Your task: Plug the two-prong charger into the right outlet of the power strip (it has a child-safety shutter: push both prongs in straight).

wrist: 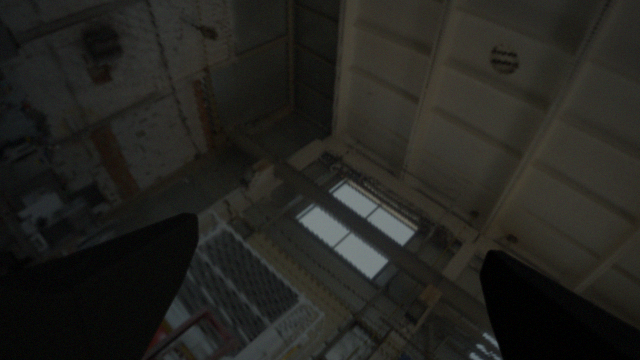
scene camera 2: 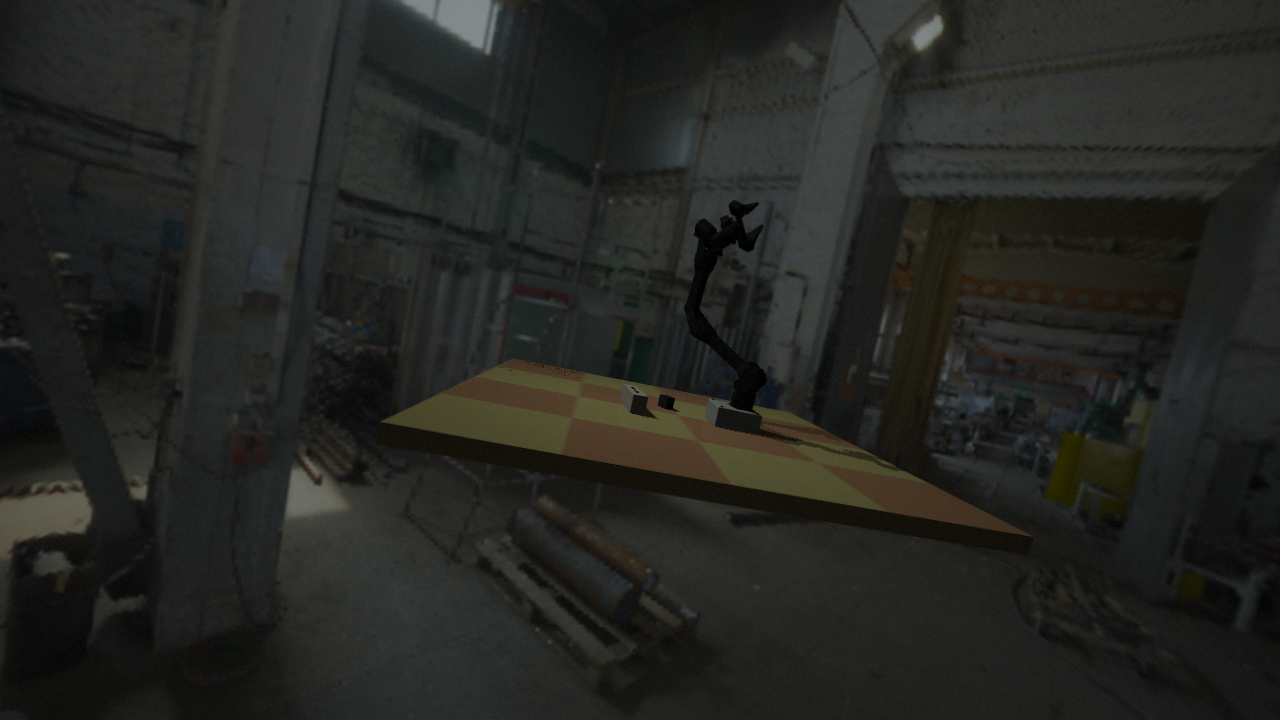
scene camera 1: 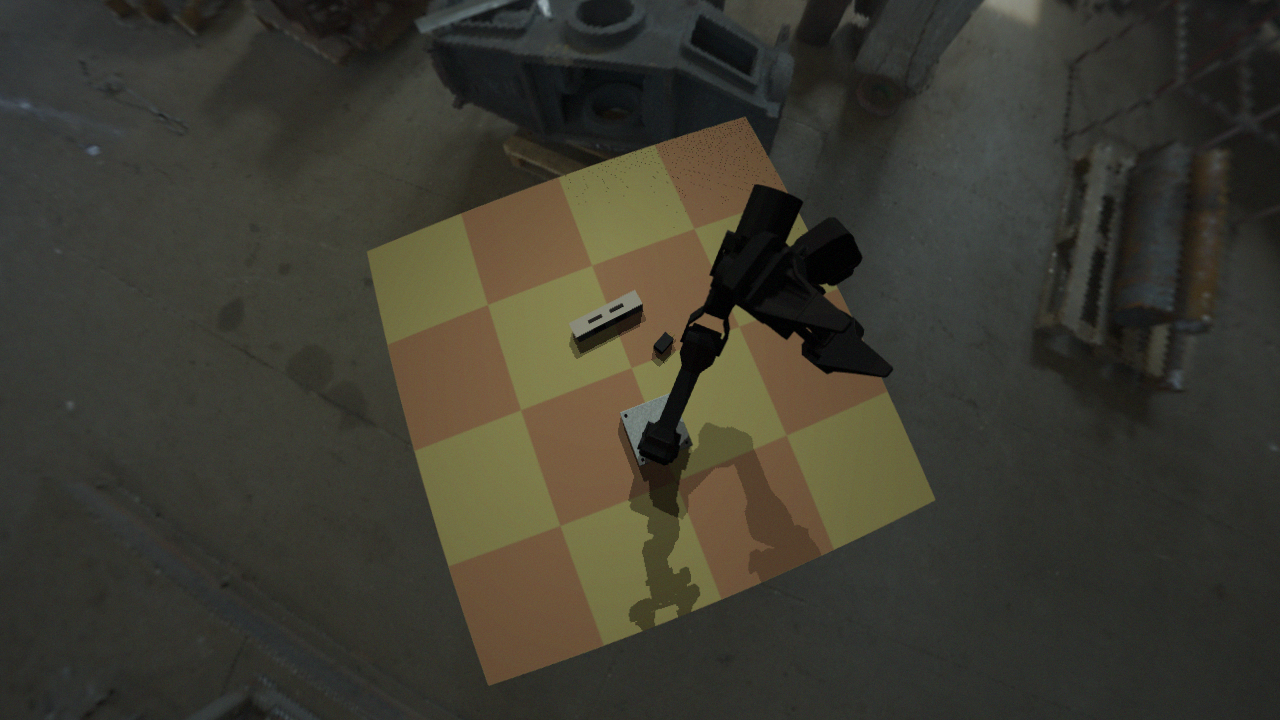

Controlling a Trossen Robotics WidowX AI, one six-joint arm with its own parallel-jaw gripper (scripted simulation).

Scene:
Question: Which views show my gripper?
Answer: The wrist view, scene camera 2 and scene camera 1: all of them.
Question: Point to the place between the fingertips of my gripper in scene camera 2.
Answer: At 760, 214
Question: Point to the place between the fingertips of my gripper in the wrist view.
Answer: At 342, 247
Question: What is my gripper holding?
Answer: Nothing.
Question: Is my gripper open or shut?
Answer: Open.

